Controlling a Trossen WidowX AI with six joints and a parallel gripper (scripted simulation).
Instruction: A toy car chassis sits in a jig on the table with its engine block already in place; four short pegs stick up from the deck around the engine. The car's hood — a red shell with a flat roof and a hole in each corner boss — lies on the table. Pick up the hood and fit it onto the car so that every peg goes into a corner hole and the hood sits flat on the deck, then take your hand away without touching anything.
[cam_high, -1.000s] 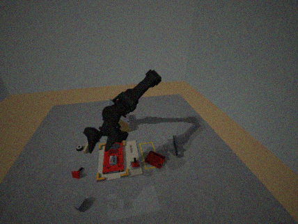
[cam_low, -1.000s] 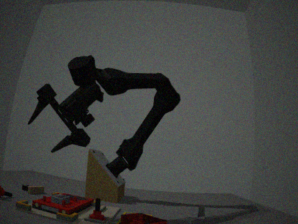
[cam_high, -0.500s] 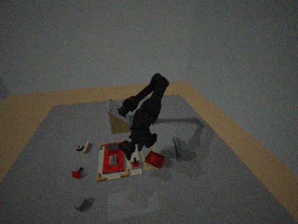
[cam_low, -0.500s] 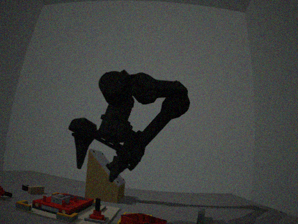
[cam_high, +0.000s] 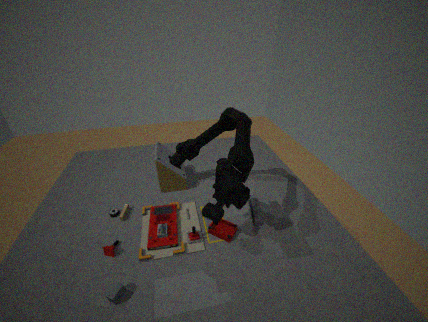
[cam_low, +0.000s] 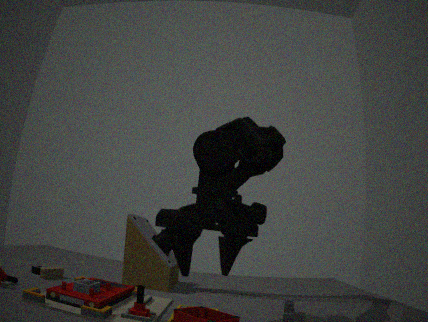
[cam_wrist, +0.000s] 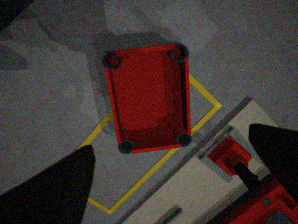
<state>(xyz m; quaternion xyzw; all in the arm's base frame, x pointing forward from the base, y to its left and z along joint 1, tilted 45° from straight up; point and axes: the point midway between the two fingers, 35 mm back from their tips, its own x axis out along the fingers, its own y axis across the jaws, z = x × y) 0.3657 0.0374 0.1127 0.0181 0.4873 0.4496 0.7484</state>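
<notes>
The red hood lies 80 mm below my gripper tip and 10 mm to the left of it. Also, from my gripper tip: tan block 360 mm to the right, 210 mm behind, 80 mm below; then wheel 400 mm to the right, 230 mm behind, 80 mm below.
</notes>
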